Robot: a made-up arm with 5 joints. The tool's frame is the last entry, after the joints. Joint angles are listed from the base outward. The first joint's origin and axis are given. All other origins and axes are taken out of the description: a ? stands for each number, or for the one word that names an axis. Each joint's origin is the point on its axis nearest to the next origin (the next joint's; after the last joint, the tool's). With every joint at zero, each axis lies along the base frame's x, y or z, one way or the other. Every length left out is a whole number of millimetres.
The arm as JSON. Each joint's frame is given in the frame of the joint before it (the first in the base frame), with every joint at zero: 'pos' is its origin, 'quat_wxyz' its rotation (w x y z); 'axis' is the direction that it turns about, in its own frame. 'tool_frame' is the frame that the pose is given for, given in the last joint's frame.
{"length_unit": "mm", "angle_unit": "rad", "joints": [
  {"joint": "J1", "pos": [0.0, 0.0, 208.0], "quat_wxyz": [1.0, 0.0, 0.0, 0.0], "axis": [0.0, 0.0, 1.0]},
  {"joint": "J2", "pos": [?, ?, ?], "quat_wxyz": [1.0, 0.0, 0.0, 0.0], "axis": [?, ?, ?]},
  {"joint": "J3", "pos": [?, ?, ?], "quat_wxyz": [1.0, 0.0, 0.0, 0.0], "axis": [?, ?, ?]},
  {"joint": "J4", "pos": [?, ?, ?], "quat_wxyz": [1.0, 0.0, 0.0, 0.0], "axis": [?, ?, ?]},
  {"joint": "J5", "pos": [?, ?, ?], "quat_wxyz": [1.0, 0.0, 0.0, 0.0], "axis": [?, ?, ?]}
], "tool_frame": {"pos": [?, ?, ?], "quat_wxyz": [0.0, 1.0, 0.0, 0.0]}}
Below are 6 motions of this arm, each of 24 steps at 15 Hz.
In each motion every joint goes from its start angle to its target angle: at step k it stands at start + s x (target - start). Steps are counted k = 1, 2, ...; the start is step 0. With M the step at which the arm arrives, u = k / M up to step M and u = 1 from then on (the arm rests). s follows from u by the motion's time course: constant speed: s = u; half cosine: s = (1 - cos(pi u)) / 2; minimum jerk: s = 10 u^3 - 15 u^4 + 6 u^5.
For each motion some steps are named. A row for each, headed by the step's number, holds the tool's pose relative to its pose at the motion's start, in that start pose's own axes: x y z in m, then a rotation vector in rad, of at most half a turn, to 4 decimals.
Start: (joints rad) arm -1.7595 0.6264 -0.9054 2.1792 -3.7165
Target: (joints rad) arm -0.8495 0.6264 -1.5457 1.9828 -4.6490
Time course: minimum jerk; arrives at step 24
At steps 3, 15, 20, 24:
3: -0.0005 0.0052 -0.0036 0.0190 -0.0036 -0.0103
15: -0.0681 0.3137 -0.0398 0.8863 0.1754 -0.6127
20: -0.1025 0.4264 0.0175 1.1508 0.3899 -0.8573
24: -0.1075 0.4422 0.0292 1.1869 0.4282 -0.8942

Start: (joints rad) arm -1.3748 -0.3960 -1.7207 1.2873 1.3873
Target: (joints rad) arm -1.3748 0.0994 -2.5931 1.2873 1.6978
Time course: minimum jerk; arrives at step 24
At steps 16, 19, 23, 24:
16: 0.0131 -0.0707 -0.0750 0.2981 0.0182 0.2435
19: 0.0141 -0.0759 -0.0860 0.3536 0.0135 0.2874
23: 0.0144 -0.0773 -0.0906 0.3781 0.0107 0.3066
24: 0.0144 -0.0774 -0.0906 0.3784 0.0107 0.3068

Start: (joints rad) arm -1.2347 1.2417 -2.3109 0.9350 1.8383
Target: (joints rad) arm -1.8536 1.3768 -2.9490 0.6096 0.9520
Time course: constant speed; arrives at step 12
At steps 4, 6, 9, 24:
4: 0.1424 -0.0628 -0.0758 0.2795 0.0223 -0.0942
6: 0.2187 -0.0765 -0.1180 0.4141 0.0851 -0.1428
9: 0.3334 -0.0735 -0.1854 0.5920 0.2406 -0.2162
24: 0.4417 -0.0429 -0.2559 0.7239 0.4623 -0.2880

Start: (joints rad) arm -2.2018 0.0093 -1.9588 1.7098 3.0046
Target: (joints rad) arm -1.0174 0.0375 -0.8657 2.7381 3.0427
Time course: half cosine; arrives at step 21
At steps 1, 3, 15, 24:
1: -0.0006 0.0031 0.0032 -0.0032 0.0117 -0.0062
3: -0.0041 0.0277 0.0277 -0.0252 0.1039 -0.0558
15: 0.2729 0.3735 0.3152 0.4428 1.6561 -0.8524
24: 0.3820 0.3834 0.3457 0.8216 1.9546 -0.9276

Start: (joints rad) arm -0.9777 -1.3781 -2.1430 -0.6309 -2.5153
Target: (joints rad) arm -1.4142 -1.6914 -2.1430 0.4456 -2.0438
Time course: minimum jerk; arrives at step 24
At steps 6, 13, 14, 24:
6: 0.0027 0.0300 0.0071 0.0182 0.0854 0.0233
13: 0.0311 0.1711 0.0110 0.1722 0.4414 0.0883
14: 0.0375 0.1934 0.0070 0.2069 0.4910 0.0921
24: 0.0714 0.2919 -0.0273 0.3966 0.6846 0.0850

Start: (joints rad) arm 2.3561 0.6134 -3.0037 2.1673 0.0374
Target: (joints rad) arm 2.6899 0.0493 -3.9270 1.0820 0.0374
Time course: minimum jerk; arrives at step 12
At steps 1, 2, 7, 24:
1: -0.0020 -0.0007 -0.0035 0.0009 0.0131 -0.0017
2: -0.0144 -0.0047 -0.0243 0.0066 0.0911 -0.0114
7: -0.4431 0.0248 -0.2954 0.2774 1.6644 -0.1195
24: -0.7266 0.1330 -0.2394 0.5401 2.5235 -0.0274

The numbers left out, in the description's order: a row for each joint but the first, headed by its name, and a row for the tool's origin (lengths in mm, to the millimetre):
J2: xyz 0.0 0.0 0.0, axis 0.0 1.0 0.0
J3: xyz 46.0 0.0 246.0, axis 0.0 1.0 0.0
J4: xyz 96.0 0.0 -422.0, axis 0.0 1.0 0.0
J5: xyz 51.0 0.0 -64.0, axis 0.0 0.0 -1.0
tool: xyz 0.0 0.0 0.0

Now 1 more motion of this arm.
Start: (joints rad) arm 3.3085 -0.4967 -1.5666 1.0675 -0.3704
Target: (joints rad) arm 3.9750 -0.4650 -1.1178 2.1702 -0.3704
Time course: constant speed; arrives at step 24
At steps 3, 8, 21, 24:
3: -0.0094 -0.0348 0.0331 0.1324 -0.1608 -0.0521
8: -0.0326 -0.0996 0.0759 0.3303 -0.4355 -0.1672
21: -0.1293 -0.2668 0.1109 0.6619 -1.1839 -0.6025
24: -0.1562 -0.2985 0.1057 0.6895 -1.3617 -0.7237

